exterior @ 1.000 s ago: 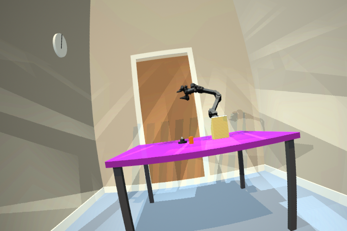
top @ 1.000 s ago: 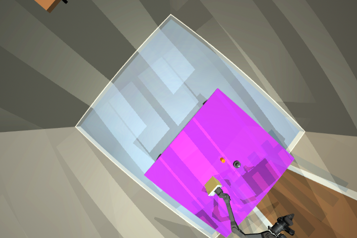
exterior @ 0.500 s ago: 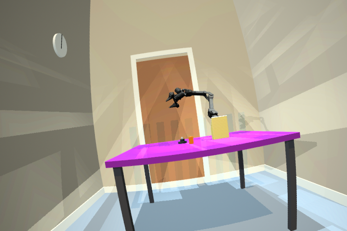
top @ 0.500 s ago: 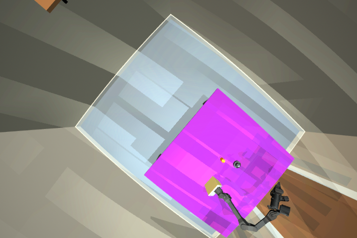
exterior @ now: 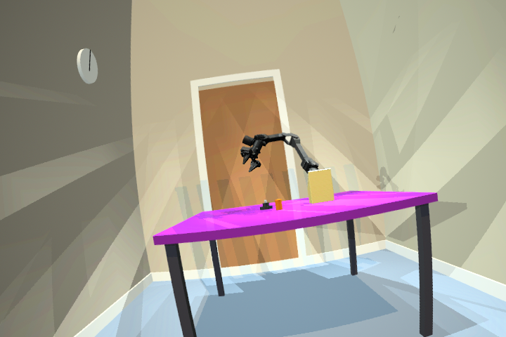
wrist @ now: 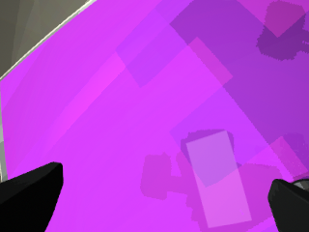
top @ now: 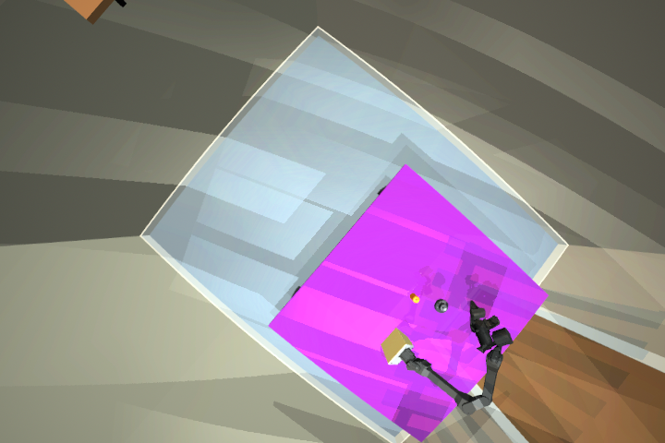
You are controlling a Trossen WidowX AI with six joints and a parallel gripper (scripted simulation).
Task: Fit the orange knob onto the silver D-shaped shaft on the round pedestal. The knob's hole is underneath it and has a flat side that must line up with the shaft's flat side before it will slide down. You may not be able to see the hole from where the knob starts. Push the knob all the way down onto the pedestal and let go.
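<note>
Now: the orange knob 23 cm below my gripper tip, 15 cm behind it and 14 cm to the left of it. Also, from my gripper tip: round pedestal: 25 cm below, 10 cm behind, 4 cm to the right.
</note>
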